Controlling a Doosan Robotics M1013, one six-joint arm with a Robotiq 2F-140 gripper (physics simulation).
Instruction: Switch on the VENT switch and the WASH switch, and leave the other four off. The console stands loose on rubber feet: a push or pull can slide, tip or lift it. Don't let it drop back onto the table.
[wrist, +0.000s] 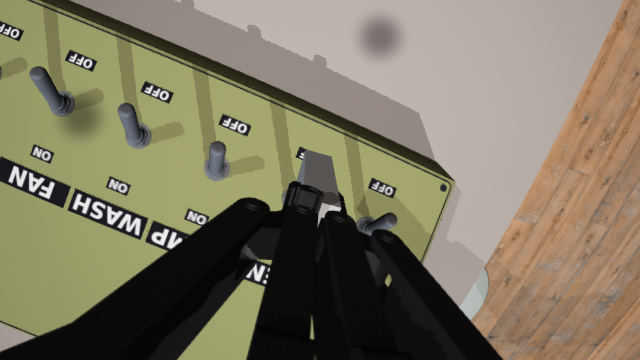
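The olive-green console fills the left and middle of the wrist view. The WASH switch has its grey lever tip toward its OFF label side. My gripper is shut and empty, its fingertips over the VENT column, partly covering that column's OFF label. The VENT label is partly hidden by the gripper, and the VENT lever is hidden behind it, so its position cannot be told. Whether the fingertips touch the lever or panel cannot be told.
The FAN switch is left of WASH. The switch over the label ending in MP stands between WASH and VENT. The rightmost switch is close beside the gripper's right linkage. A pale table and wooden floor lie beyond.
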